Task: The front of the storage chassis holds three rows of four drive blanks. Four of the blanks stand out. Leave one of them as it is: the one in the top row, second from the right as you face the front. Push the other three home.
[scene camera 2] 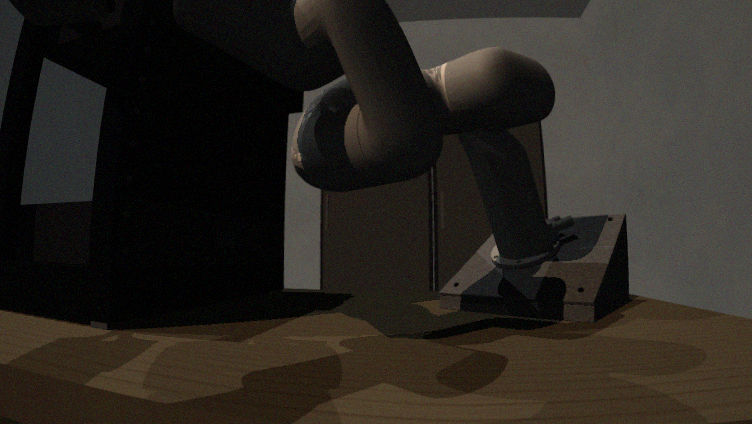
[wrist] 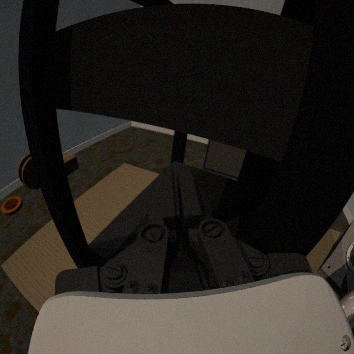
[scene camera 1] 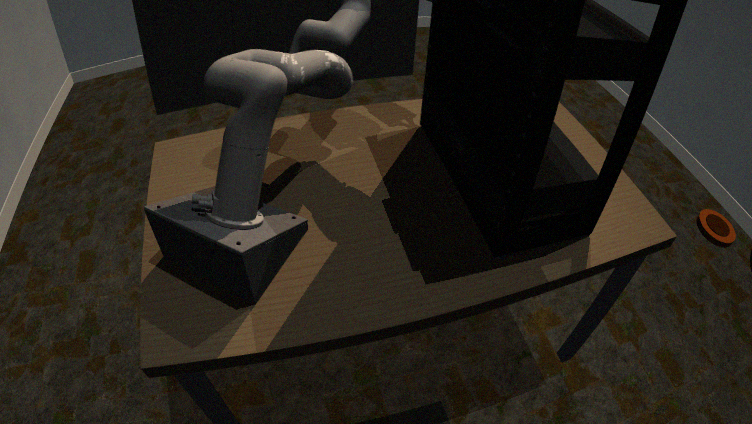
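Where they show: gripper, fingertip midpoint: (scene camera 2: 94,34) (wrist: 175,186); arm's base at its link origin: (scene camera 2: 525,250) (scene camera 1: 233,217).
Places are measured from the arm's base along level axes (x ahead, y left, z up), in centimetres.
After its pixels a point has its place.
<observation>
A tall black rack (scene camera 1: 473,158) @(z 4.4, x 52.3, y 1.7 cm) (scene camera 2: 200,184) @(z 10.5, x 52.5, y 17.7 cm) (wrist: 40,100) @(z 34.6, x 78.1, y 33.4 cm) stands on the table. In the wrist view a wide dark panel (wrist: 185,70) @(z 37.3, x 63.9, y 31.3 cm) spans between its uprights, above the fingertips in the picture; whether it is part of the storage chassis cannot be told. The chassis front and the drive blanks cannot be made out, so which blanks stand out does not show. My gripper (wrist: 175,186) @(z 30.5, x 62.7, y 33.8 cm) is shut and empty, with its fingers together and pointing away from the wrist camera, below that panel in the picture. The gripper cannot be made out in either scene view.
The wooden table (scene camera 1: 368,305) @(z -9.7, x 23.2, y -20.0 cm) (scene camera 2: 210,373) @(z -9.7, x 33.1, y 42.3 cm) (wrist: 95,220) @(z -9.7, x 96.1, y 14.0 cm) bears the rack and the wedge-shaped robot base (scene camera 1: 200,263) @(z -4.0, x -8.5, y -7.3 cm) (scene camera 2: 605,279) @(z -4.5, x -8.5, y 14.2 cm). The arm (scene camera 1: 247,142) @(z 16.3, x 5.3, y 2.1 cm) (scene camera 2: 389,131) @(z 9.4, x 19.3, y 39.5 cm) reaches up beside the rack. An orange ring (scene camera 1: 724,240) and a wooden block (wrist: 70,162) show beyond the table.
</observation>
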